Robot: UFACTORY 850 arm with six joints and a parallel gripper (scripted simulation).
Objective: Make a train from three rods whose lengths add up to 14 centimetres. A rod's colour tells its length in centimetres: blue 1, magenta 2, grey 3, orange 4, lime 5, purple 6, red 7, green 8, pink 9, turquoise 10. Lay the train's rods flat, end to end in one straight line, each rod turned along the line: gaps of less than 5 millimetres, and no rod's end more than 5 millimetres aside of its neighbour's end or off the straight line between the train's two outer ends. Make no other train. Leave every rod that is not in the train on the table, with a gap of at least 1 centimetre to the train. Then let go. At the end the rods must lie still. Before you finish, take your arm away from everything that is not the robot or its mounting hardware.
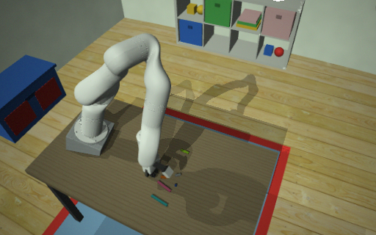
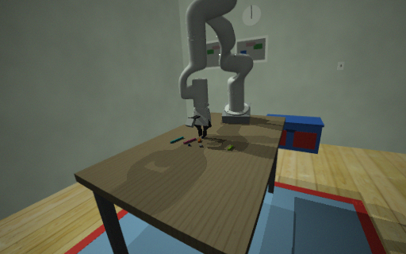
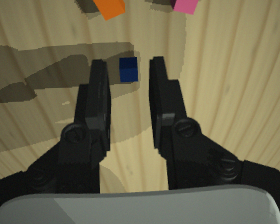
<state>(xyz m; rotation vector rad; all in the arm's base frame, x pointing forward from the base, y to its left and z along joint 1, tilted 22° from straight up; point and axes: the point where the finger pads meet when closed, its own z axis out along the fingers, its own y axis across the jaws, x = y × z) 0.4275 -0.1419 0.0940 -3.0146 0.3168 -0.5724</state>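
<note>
My hand is 120 mm short of the grey rod, 30 mm to the right of it and 30 mm above it. The rest, counted from my hand: pink rod (70 mm ahead, 50 mm to the right, 30 mm below); then turquoise rod (70 mm ahead, 140 mm to the right, 30 mm below); then orange rod (60 mm ahead, 30 mm below).
</note>
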